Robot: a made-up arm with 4 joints.
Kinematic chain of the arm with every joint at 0, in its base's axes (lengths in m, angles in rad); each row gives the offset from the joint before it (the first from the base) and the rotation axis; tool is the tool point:
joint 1: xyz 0 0 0.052 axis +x
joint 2: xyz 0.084 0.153 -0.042 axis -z
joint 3: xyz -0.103 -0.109 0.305 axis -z
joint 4: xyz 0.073 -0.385 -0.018 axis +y
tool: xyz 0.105 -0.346 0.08
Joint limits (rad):
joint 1: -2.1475..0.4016
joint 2: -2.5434..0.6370
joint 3: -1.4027..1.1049
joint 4: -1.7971..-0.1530
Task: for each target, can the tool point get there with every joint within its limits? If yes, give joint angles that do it. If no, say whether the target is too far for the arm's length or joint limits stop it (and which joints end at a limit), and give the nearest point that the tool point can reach.
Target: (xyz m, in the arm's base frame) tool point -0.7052 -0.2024 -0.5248
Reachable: no: joint limits stop it (at a limit: joint 1, joint 2, joint 3, joint 4) | nearest point -0.4103 -0.0276 -0.6141 | short by 0.354 m
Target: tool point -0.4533 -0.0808 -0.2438
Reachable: no: joint limits stop it (at a limit: joint 1, joint 2, joint 3, joint 4) | nearest point -0.4103 -0.0276 -0.6141 | short by 0.377 m
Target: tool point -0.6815 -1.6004 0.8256
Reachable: no: too far | nearest point -0.2810 -0.6803 0.3808 | short by 1.098 m
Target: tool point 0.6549 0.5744 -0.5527
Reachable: yes | joints -1.2704 -2.2357 -0.1423 -0.5869
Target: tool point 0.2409 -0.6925 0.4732
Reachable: yes | joints -0.0627 -0.9003 0.8156 -0.9131
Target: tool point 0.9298 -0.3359 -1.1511
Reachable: no: too far | nearest point 0.6580 -0.1514 -0.8044 | short by 0.478 m
